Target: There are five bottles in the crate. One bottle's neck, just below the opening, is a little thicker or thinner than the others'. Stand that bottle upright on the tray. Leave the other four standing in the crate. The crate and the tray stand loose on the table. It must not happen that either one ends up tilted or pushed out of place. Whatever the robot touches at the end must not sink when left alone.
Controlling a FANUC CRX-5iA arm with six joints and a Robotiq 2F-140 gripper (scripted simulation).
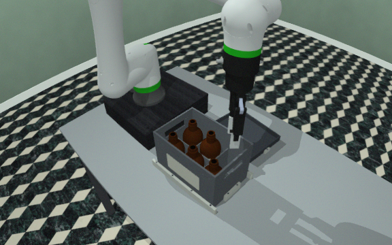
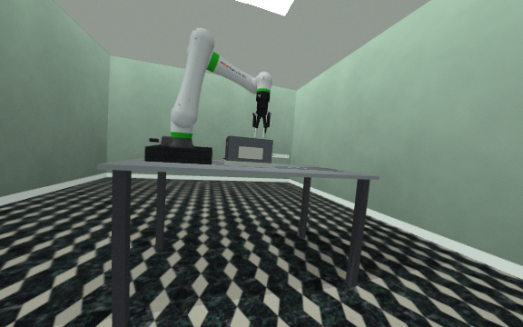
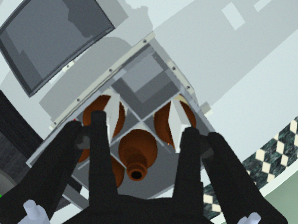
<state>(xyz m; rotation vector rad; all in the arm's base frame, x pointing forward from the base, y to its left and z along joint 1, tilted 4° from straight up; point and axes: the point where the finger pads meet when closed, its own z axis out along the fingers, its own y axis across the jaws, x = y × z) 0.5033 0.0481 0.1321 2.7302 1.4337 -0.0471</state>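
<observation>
Now: hand 140 mm above the brown bottle, 100 mm to the left of it and 70 mm past it. Round my hand: glass bottle 170 mm behind, 140 mm below, 30 mm to the right; then crate 140 mm below, 80 mm behind, 60 mm to the right; then dark grey tray 210 mm below, 200 mm to the left, 140 mm behind.
</observation>
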